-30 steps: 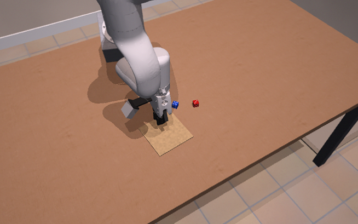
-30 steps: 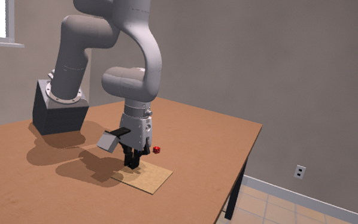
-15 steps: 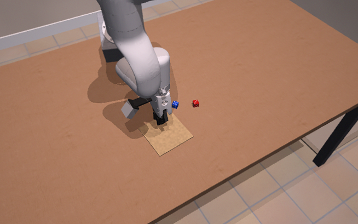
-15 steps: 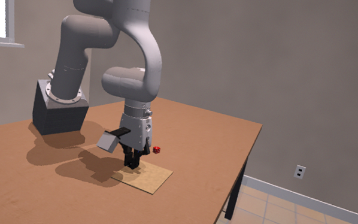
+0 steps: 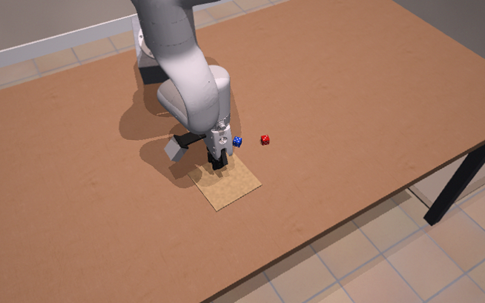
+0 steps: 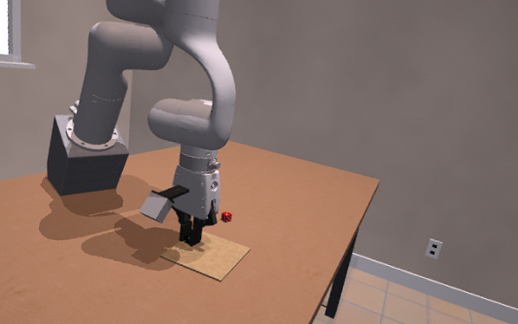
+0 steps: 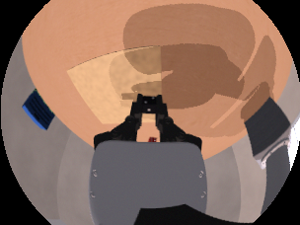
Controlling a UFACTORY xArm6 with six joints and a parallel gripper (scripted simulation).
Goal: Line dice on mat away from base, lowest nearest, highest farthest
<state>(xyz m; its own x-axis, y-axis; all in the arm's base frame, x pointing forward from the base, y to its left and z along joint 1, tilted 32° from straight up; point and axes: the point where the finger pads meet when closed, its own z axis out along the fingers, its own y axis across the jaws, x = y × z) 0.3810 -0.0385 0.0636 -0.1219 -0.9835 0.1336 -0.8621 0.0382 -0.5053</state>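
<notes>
The black die is 1 cm below my hand. Round my hand: red die (1 cm ahead, 16 cm to the left, 2 cm below); tan mat (5 cm ahead, 1 cm to the right, 3 cm below); blue die (3 cm behind, 9 cm to the left, 2 cm below).
</notes>
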